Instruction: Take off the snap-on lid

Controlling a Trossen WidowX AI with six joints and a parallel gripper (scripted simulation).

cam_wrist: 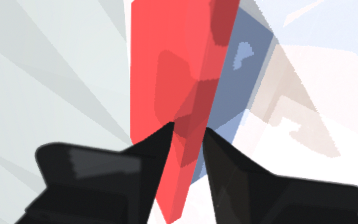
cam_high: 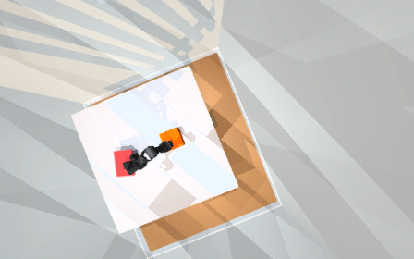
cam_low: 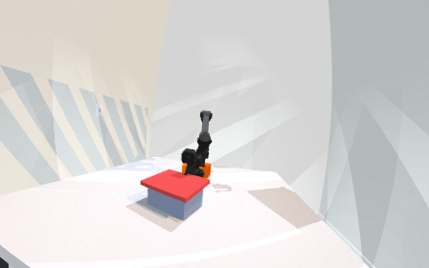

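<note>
My gripper tip is 80 mm short of the red lid and 20 mm to the left of it. The rest, counted from my gripper tip: storage box (70 mm ahead, 10 mm to the right, 60 mm below).
</note>
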